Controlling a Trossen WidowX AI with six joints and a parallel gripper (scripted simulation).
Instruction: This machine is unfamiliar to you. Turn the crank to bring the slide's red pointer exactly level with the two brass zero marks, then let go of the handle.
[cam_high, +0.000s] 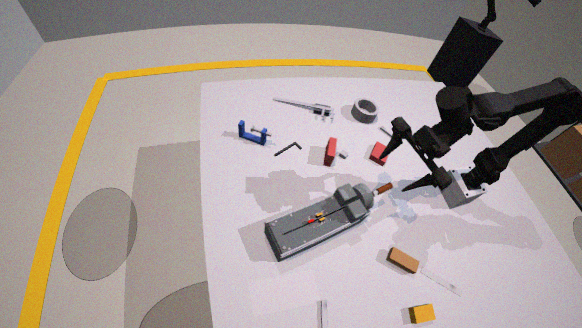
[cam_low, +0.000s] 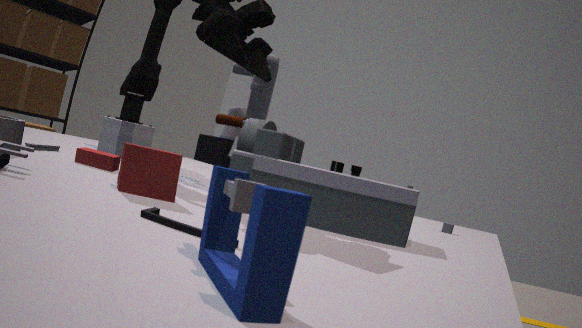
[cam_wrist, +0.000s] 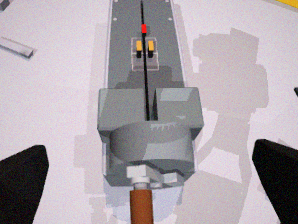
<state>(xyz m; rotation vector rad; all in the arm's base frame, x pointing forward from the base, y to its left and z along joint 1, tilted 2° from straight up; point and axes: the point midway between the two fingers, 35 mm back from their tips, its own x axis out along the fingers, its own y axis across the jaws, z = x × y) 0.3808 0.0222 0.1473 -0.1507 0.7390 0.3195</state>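
Right now the crank handle is 80 mm below my gripper tip, 30 mm behind it and 10 mm to the right of it. Also, from my gripper tip: tan block: 190 mm below, 170 mm to the left, 90 mm behind; red pointer: 170 mm ahead, 120 mm below, 60 mm to the left; black hex key: 230 mm to the right, 200 mm below, 180 mm ahead.
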